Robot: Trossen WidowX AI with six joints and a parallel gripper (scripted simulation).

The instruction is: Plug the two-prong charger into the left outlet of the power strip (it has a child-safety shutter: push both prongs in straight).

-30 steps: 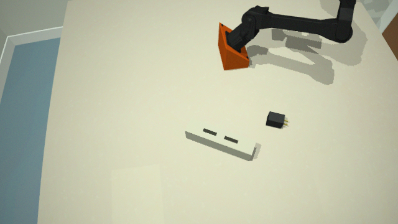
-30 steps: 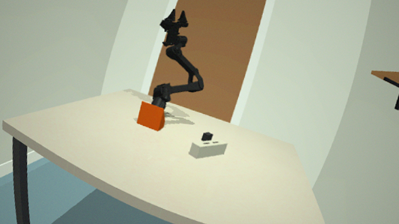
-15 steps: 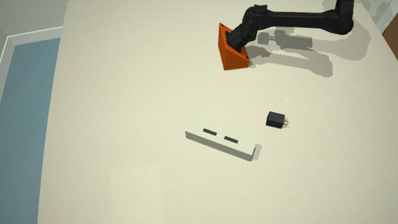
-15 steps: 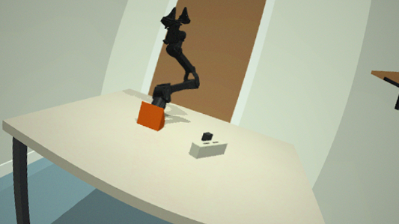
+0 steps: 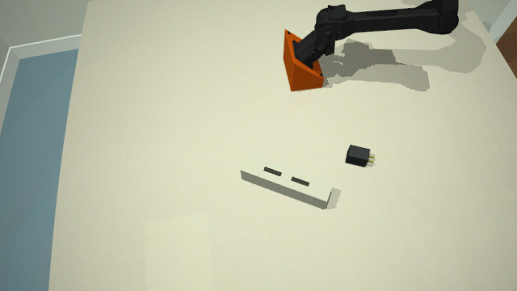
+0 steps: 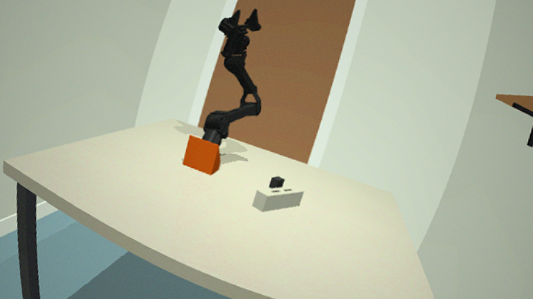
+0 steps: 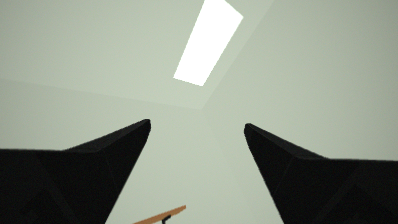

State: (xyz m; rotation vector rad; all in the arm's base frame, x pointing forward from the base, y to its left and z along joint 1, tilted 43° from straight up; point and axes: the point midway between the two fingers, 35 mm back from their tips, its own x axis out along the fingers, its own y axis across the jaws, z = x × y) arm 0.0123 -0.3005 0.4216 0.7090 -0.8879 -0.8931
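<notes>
The dark two-prong charger lies 610 mm below my gripper tip, 300 mm ahead of it and 80 mm to the left of it.
</notes>
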